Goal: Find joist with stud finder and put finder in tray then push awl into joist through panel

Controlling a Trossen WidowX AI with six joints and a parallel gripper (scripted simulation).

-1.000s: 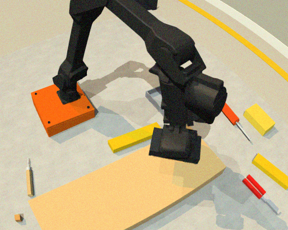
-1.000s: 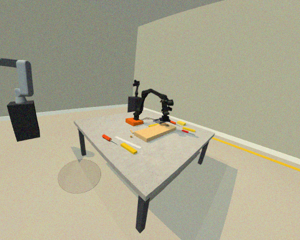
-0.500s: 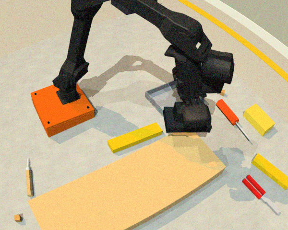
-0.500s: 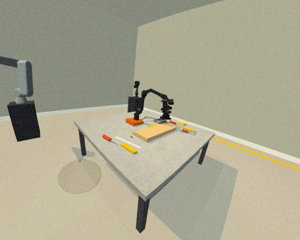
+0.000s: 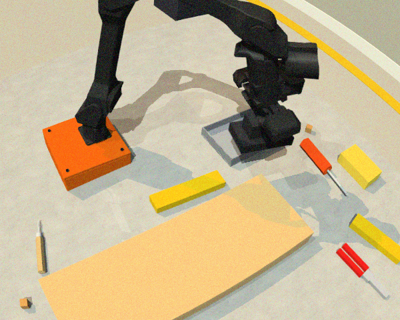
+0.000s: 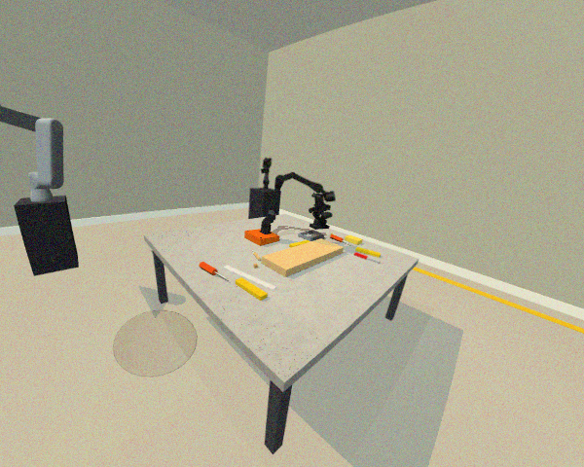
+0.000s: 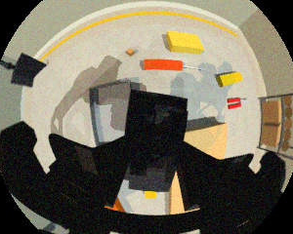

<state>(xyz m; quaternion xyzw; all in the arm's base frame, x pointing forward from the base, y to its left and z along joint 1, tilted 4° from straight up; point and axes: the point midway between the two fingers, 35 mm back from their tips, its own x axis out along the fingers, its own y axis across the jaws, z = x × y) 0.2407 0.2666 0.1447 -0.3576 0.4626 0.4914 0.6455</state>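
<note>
The grey tray is 120 mm below my gripper tip, 90 mm behind it and 40 mm to the left of it. The rest, counted from my gripper tip: stud finder 20 mm above, 10 mm to the left; awl 510 mm to the right, 120 mm below, 60 mm behind.
</note>
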